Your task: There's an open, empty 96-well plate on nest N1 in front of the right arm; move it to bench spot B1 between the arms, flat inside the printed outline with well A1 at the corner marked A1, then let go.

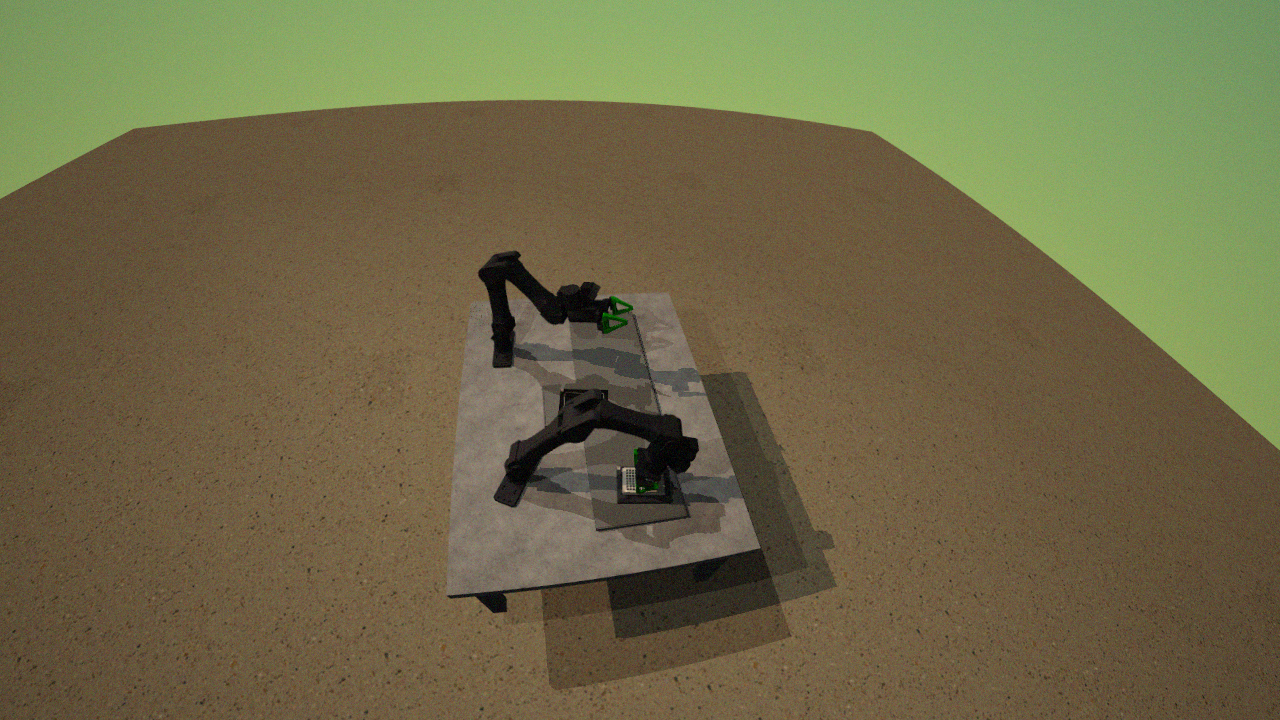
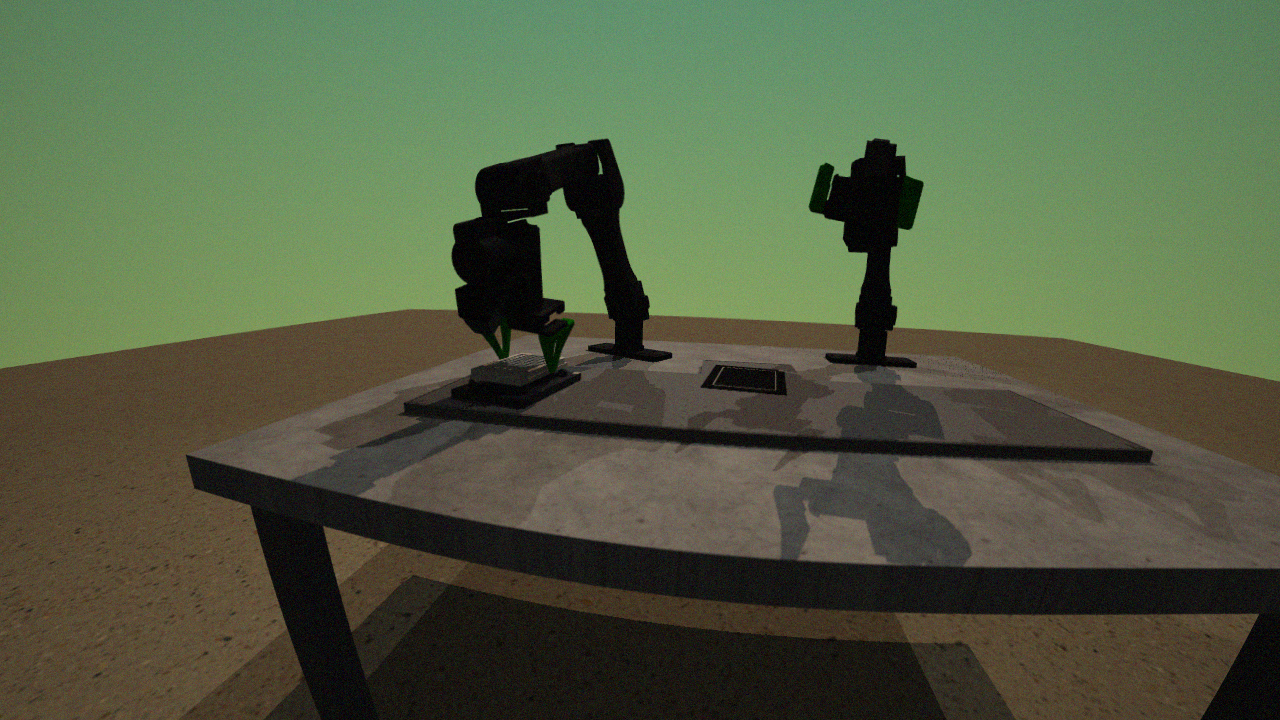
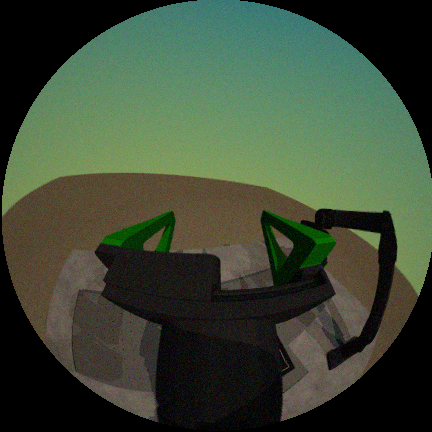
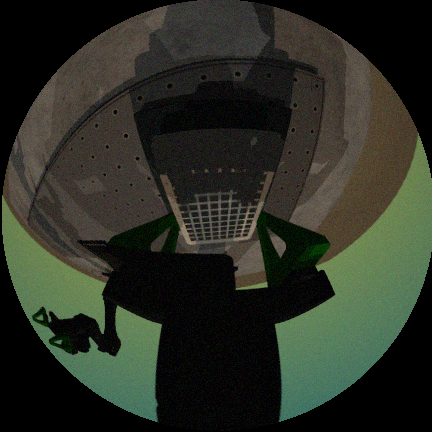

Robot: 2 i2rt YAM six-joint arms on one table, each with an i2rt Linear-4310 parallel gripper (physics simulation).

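Frame: origin at the left arm's base, x up, y ahead, z left, level; millimetres.
Where they show: left gripper, between the fingertips: (image 1: 630, 315) (image 2: 864, 173) (image 3: 217, 214); right gripper, between the fingertips: (image 1: 637, 481) (image 2: 528, 366) (image 4: 217, 214); left arm's base, origin of its link: (image 1: 503, 348) (image 2: 870, 362); right arm's base, origin of its link: (image 1: 517, 476) (image 2: 628, 353).
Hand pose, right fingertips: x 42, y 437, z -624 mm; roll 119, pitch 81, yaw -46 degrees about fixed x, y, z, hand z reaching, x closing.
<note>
Things, the pixels of their top centre, and the offset from my right fingertips. "*": a spot on its surface instead. Level surfaces: height alone.
- white 96-well plate, centre of its top: (image 4: 219, 210) (image 2: 520, 361) (image 1: 643, 479) dx +10, dy +18, dz -3 mm
- dark nest N1, centre of its top: (image 4: 218, 195) (image 2: 519, 373) (image 1: 643, 482) dx -7, dy +20, dz -4 mm
- printed outline B1, a spot on its surface: (image 2: 745, 390) * dx -27, dy -54, dz +319 mm
- grey perforated mat, height of its surface: dx -28 mm
- table, height of its surface: dx -42 mm
The white 96-well plate (image 1: 627, 480) (image 2: 515, 367) (image 4: 217, 217) lies over the dark nest N1 (image 2: 475, 392) (image 4: 221, 112) at the near end of the grey mat. My right gripper (image 1: 646, 476) (image 2: 526, 350) (image 4: 217, 214) points down over it, with one green finger on each long side, shut on the plate. The printed outline B1 (image 2: 745, 390) lies bare on the mat between the arm bases. My left gripper (image 1: 616, 315) (image 2: 863, 196) (image 3: 217, 214) is open and empty, held high and far from the plate.
A grey perforated mat (image 1: 617, 357) (image 2: 895, 429) runs along the table (image 1: 500, 537) (image 2: 626, 502) and carries the nest and the outline. The right arm's elbow arches over the mat near B1.
</note>
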